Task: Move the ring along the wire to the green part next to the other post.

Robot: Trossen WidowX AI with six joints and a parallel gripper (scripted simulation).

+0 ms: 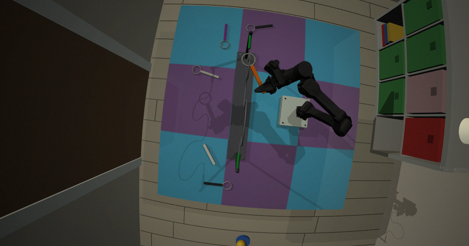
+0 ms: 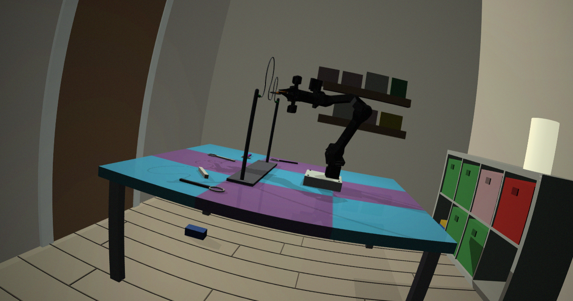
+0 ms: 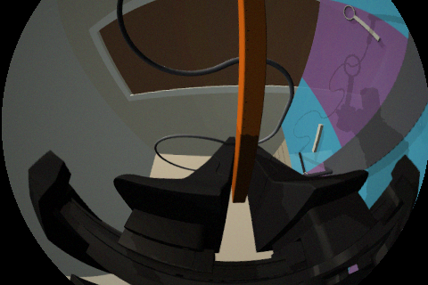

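The orange-handled ring is 10 mm ahead of my gripper tip and 90 mm to the right of it. From my gripper tip the other things lie so: white bar: 220 mm ahead, 330 mm to the left, 390 mm below.
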